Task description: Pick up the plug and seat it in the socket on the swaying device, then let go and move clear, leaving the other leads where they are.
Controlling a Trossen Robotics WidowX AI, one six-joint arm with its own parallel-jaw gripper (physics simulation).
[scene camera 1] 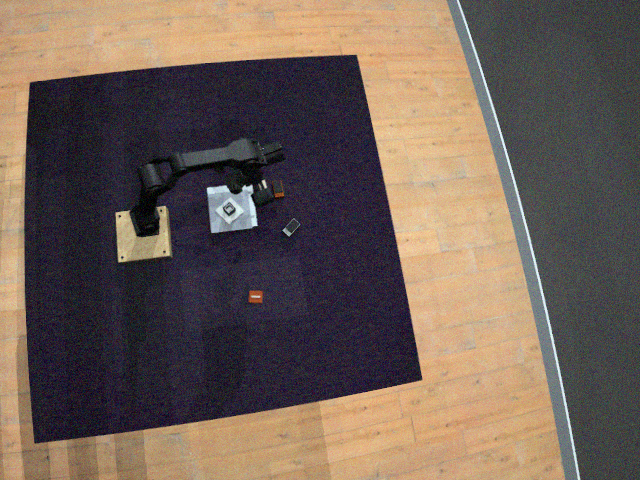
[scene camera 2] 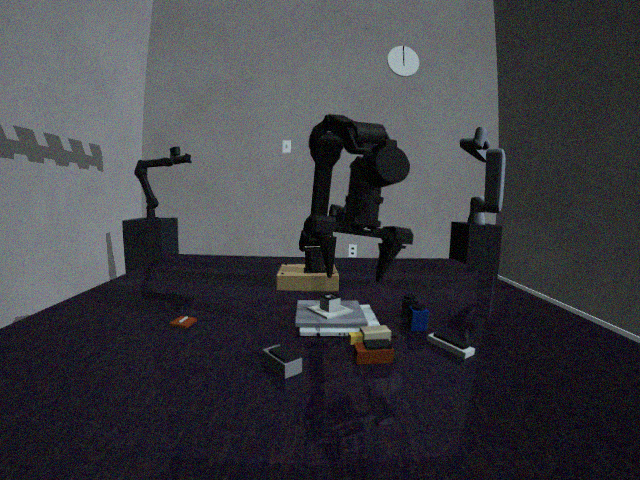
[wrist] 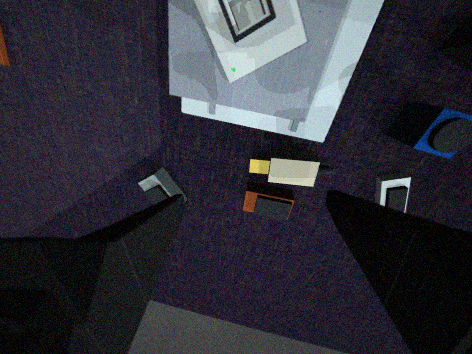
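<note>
The plug, a beige block point(scene camera 2: 375, 332) point(wrist: 293, 172) with a yellow end point(scene camera 2: 355, 338) point(wrist: 259, 166), lies beside the device, close behind an orange block with a black top point(scene camera 1: 278, 189) point(scene camera 2: 374, 354) point(wrist: 248, 202); whether they touch is unclear. The socket, a dark-rimmed square opening point(scene camera 1: 229, 208) point(scene camera 2: 329, 302) point(wrist: 256, 29), stands on a tilted white plate on the grey and white device point(scene camera 1: 217, 224) point(scene camera 2: 310, 319) point(wrist: 190, 65). My gripper point(scene camera 2: 355, 277) point(wrist: 254, 198) is open and empty. It hangs above the device's side, higher than the plug, which shows between the fingertips in the wrist view.
A grey block with a dark inset point(scene camera 1: 291, 227) point(scene camera 2: 289, 367) point(wrist: 150, 181), a white frame-like block point(scene camera 2: 454, 347) point(wrist: 395, 182), a blue block point(scene camera 2: 419, 319) point(wrist: 424, 144) and a flat orange block point(scene camera 1: 255, 296) point(scene camera 2: 184, 321) lie around the device. A black piece stands beside the blue block.
</note>
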